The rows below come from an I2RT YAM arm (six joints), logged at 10 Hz.
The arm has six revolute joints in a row. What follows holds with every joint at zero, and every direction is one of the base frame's.
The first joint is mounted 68 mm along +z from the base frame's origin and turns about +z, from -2.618 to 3.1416 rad.
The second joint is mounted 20 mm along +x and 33.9 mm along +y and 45.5 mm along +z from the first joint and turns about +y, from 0 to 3.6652 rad.
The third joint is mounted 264 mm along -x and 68.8 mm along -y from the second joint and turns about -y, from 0 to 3.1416 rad.
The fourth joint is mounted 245 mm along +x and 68.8 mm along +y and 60 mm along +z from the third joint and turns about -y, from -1.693 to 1.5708 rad.
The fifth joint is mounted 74 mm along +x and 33.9 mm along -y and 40.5 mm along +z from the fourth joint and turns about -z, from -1.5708 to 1.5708 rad.
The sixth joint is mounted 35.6 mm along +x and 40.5 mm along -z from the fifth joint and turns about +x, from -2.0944 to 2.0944 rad.
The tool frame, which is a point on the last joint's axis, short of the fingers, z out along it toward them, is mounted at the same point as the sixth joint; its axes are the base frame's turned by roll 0, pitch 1.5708 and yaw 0 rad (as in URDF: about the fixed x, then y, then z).
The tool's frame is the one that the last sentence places.
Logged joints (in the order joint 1, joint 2, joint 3, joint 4, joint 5, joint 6), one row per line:
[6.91 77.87 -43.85 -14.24 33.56 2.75]
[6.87 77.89 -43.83 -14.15 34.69 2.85]
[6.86 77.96 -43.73 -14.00 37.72 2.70]
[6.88 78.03 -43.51 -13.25 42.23 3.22]
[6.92 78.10 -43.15 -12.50 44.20 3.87]
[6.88 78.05 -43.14 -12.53 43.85 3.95]
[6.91 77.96 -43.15 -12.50 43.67 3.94]
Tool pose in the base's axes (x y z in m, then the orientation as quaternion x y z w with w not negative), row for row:
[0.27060 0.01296 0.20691 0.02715 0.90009 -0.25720 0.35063]
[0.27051 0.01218 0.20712 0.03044 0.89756 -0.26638 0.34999]
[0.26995 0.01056 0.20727 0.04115 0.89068 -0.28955 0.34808]
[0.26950 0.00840 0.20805 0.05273 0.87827 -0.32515 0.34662]
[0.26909 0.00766 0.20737 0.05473 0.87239 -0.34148 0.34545]
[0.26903 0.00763 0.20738 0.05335 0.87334 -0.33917 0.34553]
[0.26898 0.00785 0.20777 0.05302 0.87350 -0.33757 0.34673]
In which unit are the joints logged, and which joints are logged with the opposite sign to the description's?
The joints are logged in degrees. Opposite sign: joint 3, joint 6.
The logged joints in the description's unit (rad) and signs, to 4 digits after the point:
[0.1206 1.3591 0.7653 -0.2485 0.5857 -0.0480]
[0.1199 1.3594 0.7650 -0.2470 0.6055 -0.0497]
[0.1197 1.3607 0.7632 -0.2443 0.6583 -0.0471]
[0.1201 1.3619 0.7594 -0.2313 0.7371 -0.0562]
[0.1208 1.3631 0.7531 -0.2182 0.7714 -0.0675]
[0.1201 1.3622 0.7529 -0.2187 0.7653 -0.0689]
[0.1206 1.3607 0.7531 -0.2182 0.7622 -0.0688]

